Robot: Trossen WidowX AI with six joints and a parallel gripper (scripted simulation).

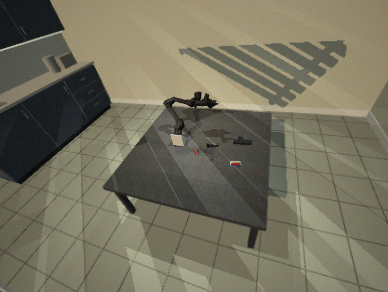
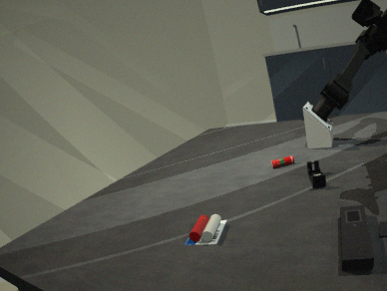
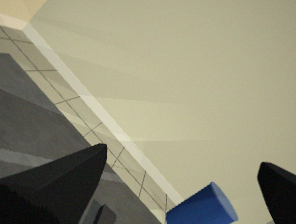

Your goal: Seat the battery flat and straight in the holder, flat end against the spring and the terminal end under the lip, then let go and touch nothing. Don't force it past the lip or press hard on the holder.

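Now: gripper tip 130 mm past the battery, 340 mm to the left of it and 320 mm above it. Also, from my gripper tip: black block (250 mm ahead, 140 mm to the right, 320 mm below).
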